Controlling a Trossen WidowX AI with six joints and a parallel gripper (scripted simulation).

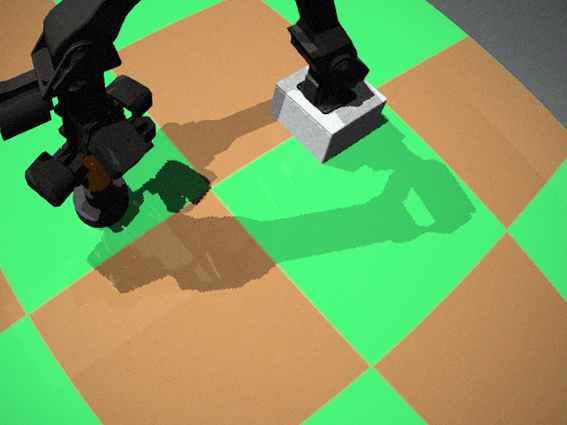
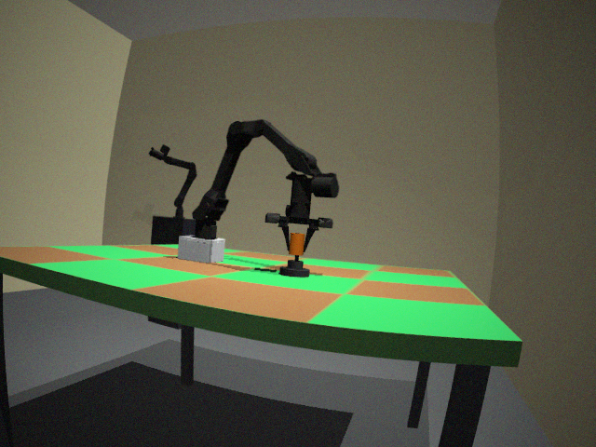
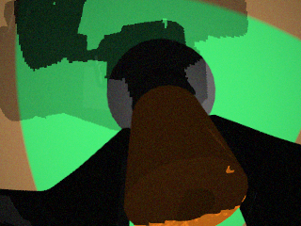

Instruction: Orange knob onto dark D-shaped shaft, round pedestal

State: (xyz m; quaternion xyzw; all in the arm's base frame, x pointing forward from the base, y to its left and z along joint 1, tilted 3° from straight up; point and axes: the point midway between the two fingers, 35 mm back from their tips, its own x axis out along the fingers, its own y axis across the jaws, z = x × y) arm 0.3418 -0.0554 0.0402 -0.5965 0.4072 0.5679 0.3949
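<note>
The orange knob is 20 mm above my gripper tip. Round my gripper tip: pedestal 40 mm below.
</note>
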